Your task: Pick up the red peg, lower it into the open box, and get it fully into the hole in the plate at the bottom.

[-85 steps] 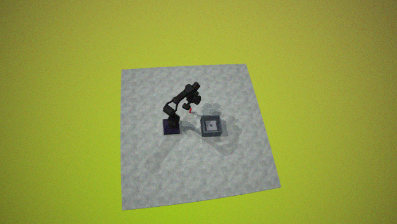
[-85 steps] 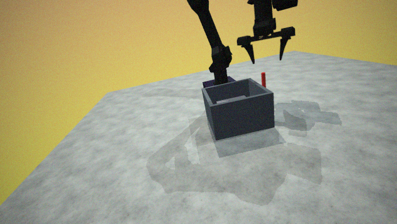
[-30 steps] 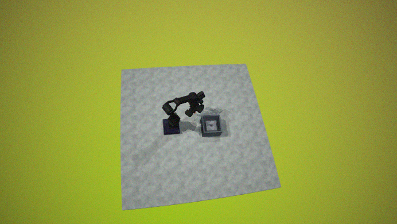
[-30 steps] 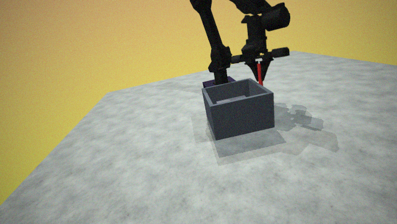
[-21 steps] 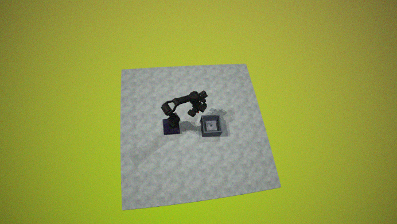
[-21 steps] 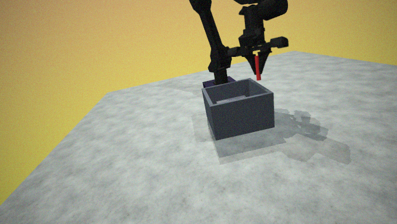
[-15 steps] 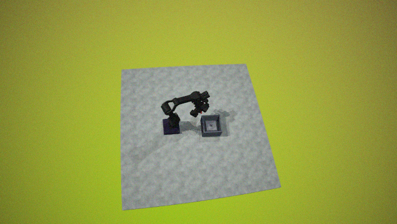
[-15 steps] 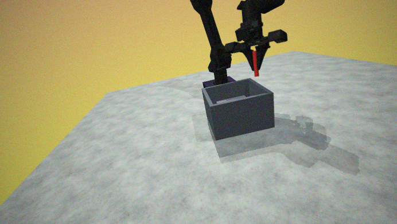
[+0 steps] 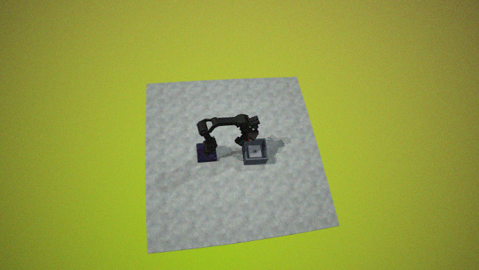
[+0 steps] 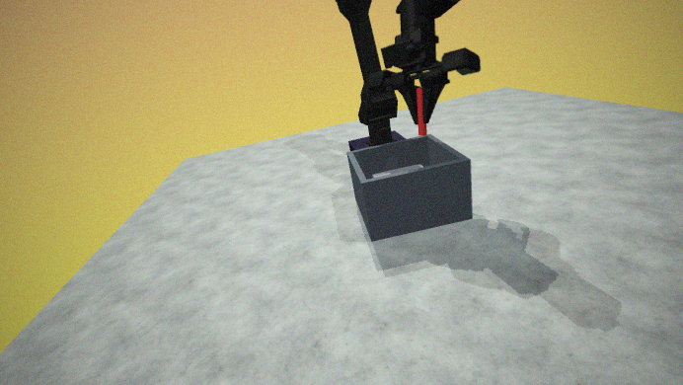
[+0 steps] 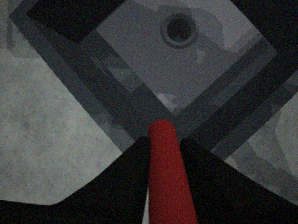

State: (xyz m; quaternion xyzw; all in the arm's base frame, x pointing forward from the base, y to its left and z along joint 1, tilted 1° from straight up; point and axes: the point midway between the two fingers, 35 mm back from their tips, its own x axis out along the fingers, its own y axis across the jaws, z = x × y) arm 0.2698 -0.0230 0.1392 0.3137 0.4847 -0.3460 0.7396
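My gripper tip is 40 mm short of the pale plate, 60 mm to the left of it and 80 mm above it. Round my gripper tip: red peg: 10 mm behind, 10 mm to the left, 20 mm above; then grey box: 40 mm ahead, 60 mm to the right, 100 mm below.
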